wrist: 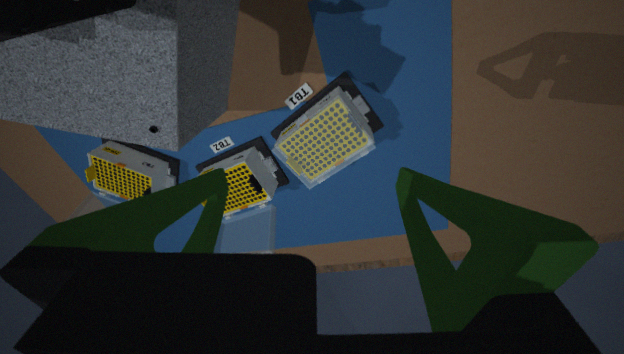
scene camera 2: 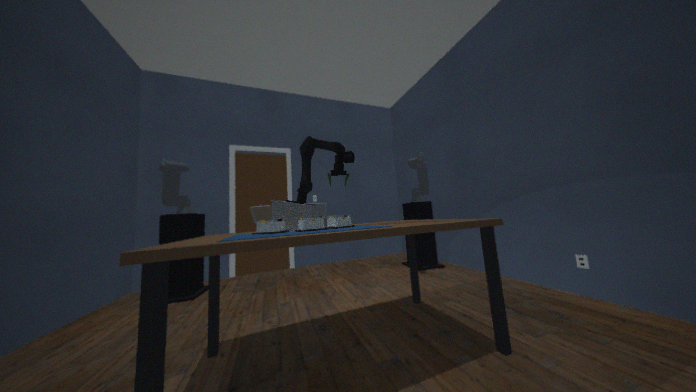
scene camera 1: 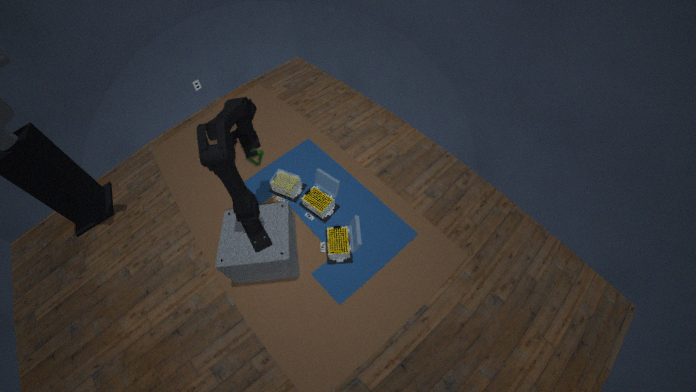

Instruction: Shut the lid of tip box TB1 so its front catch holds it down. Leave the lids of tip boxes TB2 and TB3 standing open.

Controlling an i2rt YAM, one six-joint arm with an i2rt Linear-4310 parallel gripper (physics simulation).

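Frame: origin at the arm's base, x ahead, y left, z up, level; millimetres.
Seen in the pictures: gripper, fingertip midpoint: (wrist: 312, 177) (scene camera 2: 337, 186) (scene camera 1: 256, 158); arm's base, origin of the base link: (scene camera 2: 301, 203) (scene camera 1: 255, 230).
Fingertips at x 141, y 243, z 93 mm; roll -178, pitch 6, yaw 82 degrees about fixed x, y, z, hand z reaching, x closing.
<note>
Pixels of each thing's top centre, then the offset from my fingertips to it. Level surfaces: height alone.
- Tip box TB1, middle of its top: (wrist: 316, 143) (scene camera 1: 283, 181) (scene camera 2: 337, 215) dx +69, dy -23, dz -189 mm
- Tip box TB2, middle of its top: (wrist: 227, 196) (scene camera 1: 317, 197) dx +156, dy -187, dz -192 mm
- Tip box TB3, middle of its top: (wrist: 115, 187) (scene camera 1: 337, 238) dx +124, dy -402, dz -192 mm
- blue mat, its level: dz -267 mm
Tip box TB1 (scene camera 1: 286, 184) (scene camera 2: 339, 221) (wrist: 322, 145) has its clear lid lying down over the yellow tip rack; whether the front catch is engaged cannot be told. Tip box TB2 (scene camera 1: 319, 200) (wrist: 245, 187) stands beside it, its clear lid (scene camera 1: 327, 182) (wrist: 248, 227) open. Tip box TB3 (scene camera 1: 338, 242) (wrist: 122, 177) also has its lid (scene camera 1: 356, 233) (scene camera 2: 260, 214) standing open. My gripper (scene camera 1: 256, 159) (scene camera 2: 338, 185) (wrist: 312, 177) is open and empty, with green fingers. It hangs well above the table, off to TB1's side. In the wrist view a finger covers part of TB2.
The boxes stand on a blue mat (scene camera 1: 380, 225) (wrist: 325, 215). The arm's speckled grey base block (scene camera 1: 275, 225) (scene camera 2: 299, 212) (wrist: 125, 75) stands close to the label side of the boxes. White name labels lie beside the boxes. The table edge runs beyond TB2's open lid in the wrist view.
</note>
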